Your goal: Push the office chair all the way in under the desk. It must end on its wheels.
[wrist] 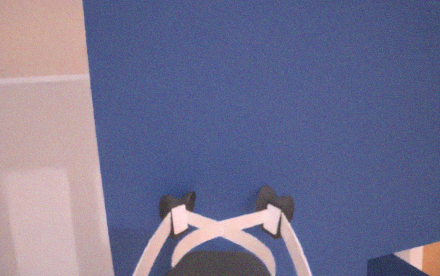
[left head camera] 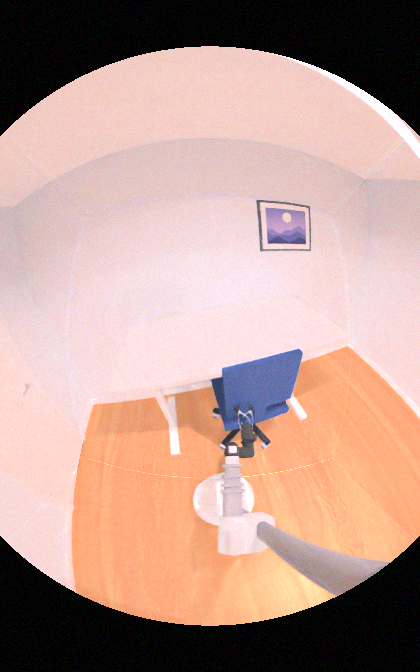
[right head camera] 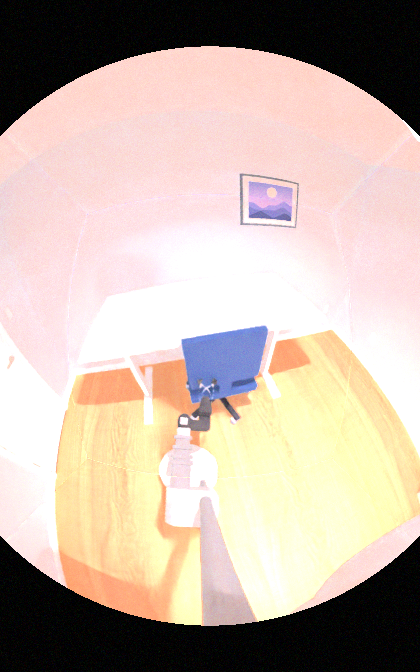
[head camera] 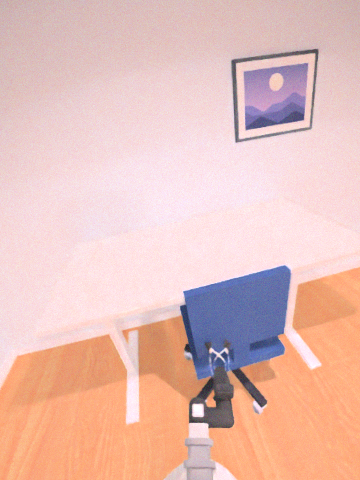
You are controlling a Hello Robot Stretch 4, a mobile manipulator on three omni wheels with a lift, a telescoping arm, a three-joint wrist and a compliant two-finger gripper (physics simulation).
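Places are measured from the robot's base along level axes (x back, y right, z up), in centimetres.
Pixels of known places: gripper, fingertip midpoint: [wrist: 231,204] [left head camera: 244,405] [head camera: 218,341].
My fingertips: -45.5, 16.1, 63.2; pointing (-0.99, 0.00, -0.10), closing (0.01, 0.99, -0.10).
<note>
Behind a point stands the place of what it marks, as x, y, z.
The blue office chair [head camera: 237,312] @(-48.1, 25.4, 78.0) [left head camera: 262,387] @(-48.3, 26.2, 74.8) [right head camera: 225,360] [wrist: 265,110] @(-46.8, 19.8, 71.6) stands upright on its wheeled base, its backrest toward me and in front of the desk's front edge. Its seat is mostly hidden behind the backrest. The white desk [head camera: 165,270] @(-66.2, -5.3, 90.4) [left head camera: 190,350] @(-66.4, -13.2, 90.4) [right head camera: 165,320] stands against the back wall. My gripper [head camera: 218,345] @(-45.5, 16.1, 63.2) [left head camera: 244,408] @(-45.5, 16.1, 63.2) [right head camera: 207,382] [wrist: 231,204] @(-45.5, 16.1, 63.2) is open, with nothing between its fingers. Its fingertips are at the lower left part of the backrest, at or very near its surface; contact is hard to tell.
The desk's left leg [head camera: 132,380] [left head camera: 173,425] [right head camera: 148,400] stands left of the chair and its right leg [head camera: 304,347] [left head camera: 298,408] [right head camera: 271,385] right of it. A framed picture [head camera: 275,95] @(-142.3, 69.1, 158.3) [left head camera: 284,226] @(-141.8, 66.9, 156.6) [right head camera: 270,201] hangs on the back wall.
</note>
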